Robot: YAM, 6 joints.
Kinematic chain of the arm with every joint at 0, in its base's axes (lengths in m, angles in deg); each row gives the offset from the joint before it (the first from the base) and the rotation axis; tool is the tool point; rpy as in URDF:
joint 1: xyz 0 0 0.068 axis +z
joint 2: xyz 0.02 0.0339 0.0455 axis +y
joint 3: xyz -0.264 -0.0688 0 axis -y
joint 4: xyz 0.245 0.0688 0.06 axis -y
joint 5: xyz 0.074 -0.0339 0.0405 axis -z
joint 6: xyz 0.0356 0 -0.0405 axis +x
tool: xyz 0 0 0 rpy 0 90 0
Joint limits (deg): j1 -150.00..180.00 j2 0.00..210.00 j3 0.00..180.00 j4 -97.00..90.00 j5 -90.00..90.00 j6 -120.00..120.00
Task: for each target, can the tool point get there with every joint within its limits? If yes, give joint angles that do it. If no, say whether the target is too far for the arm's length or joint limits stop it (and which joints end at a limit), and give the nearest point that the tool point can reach.
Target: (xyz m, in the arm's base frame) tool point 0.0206 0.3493 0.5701
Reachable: yes | joints -89.08 31.21 131.39 14.40 -47.32 81.34
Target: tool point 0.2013 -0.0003 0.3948
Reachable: yes | joints -7.84 66.15 79.45 -63.89 -49.84 34.68
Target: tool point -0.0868 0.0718 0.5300
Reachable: yes | joints 124.80 64.94 112.97 -77.04 -58.35 -44.91
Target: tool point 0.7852 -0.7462 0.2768
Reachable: no: too far | nearest point 0.4629 -0.4399 0.2085 | short by 0.450 m
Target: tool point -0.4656 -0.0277 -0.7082
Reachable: no: too far | nearest point -0.3572 -0.0025 -0.3636 | short by 0.362 m
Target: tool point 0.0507 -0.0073 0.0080
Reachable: yes | joints 12.33 173.73 32.57 -77.95 30.26 63.03
